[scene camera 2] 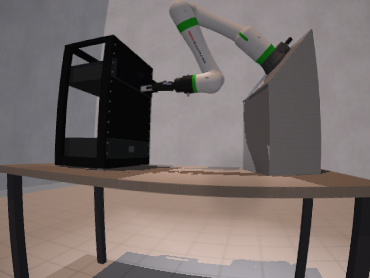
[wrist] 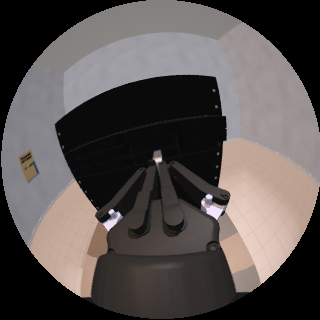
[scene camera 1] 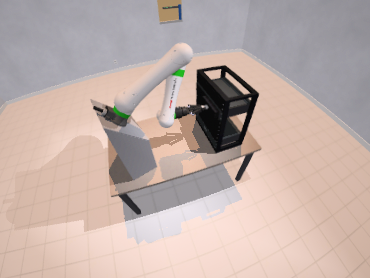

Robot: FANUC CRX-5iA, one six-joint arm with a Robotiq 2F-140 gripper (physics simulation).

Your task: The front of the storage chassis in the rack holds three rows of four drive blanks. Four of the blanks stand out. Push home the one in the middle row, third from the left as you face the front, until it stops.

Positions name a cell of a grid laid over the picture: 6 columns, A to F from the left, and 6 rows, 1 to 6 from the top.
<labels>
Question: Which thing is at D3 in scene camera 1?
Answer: A black rack.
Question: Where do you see a black rack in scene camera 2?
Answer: At C3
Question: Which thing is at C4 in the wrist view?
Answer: The gripper.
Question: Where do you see a black rack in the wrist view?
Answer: At B3
</labels>
